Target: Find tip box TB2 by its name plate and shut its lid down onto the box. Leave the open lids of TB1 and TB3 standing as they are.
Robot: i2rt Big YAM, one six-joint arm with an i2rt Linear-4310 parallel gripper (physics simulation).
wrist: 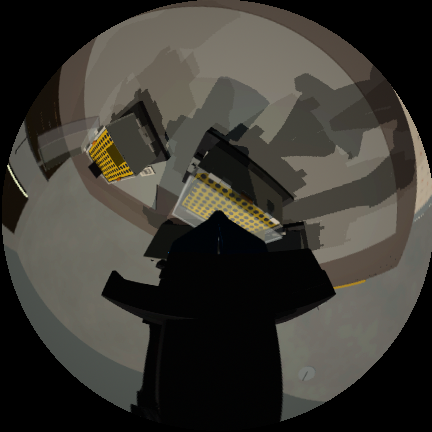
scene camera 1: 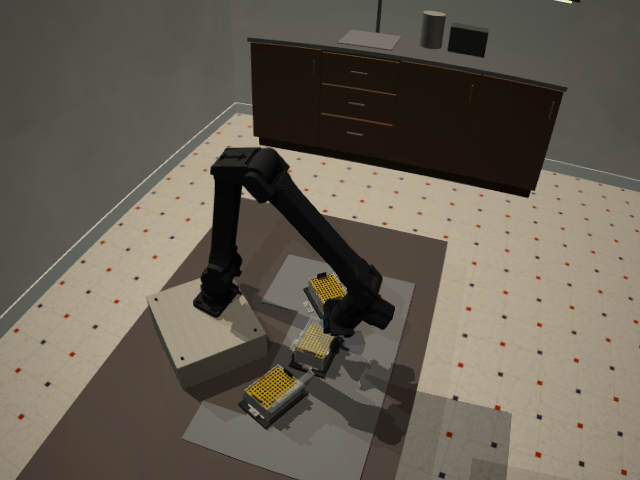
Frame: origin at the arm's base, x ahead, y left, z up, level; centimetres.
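Seen in the pictures: gripper, fingertip midpoint: (wrist: 217, 215) (scene camera 1: 325, 332); arm's base, origin of the base link: (scene camera 1: 216, 297).
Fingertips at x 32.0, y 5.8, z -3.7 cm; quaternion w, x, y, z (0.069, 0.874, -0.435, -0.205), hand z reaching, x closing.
Observation:
Offsets run from my fingertips to a thing's top centre. "spot": to the spot under its first point. Level surfaces: height alone.
The middle tip box {dy -1.7, dx -2.9, dz -0.3 cm} (scene camera 1: 310, 356) (wrist: 250, 167), TB2 by elimination, has its clear lid {spot: dy -2.8, dx -1.4, dz -0.3 cm} (scene camera 1: 316, 338) (wrist: 200, 196) lying down over the yellow rack; its plate is not readable, and I cannot tell if the lid is fully seated. The far box TB3 {dy +17.8, dx -8.4, dz -1.4 cm} (scene camera 1: 326, 289) (wrist: 131, 142) has its clear lid (wrist: 67, 141) standing open; the arm hides that lid in the scene view. The near box, TB1 {dy -21.5, dx -4.8, dz -0.6 cm} (scene camera 1: 271, 387), has its clear lid (scene camera 1: 306, 383) open. My gripper (scene camera 1: 325, 324) (wrist: 217, 215) is shut and empty, above the far side of the middle box.
The boxes stand on a grey mat {dz -8.0 cm} (scene camera 1: 330, 454) over a brown one (scene camera 1: 413, 253). The arm's pale base block (scene camera 1: 206, 335) stands to the left. A dark cabinet (scene camera 1: 356, 113) with a grey counter stands at the back.

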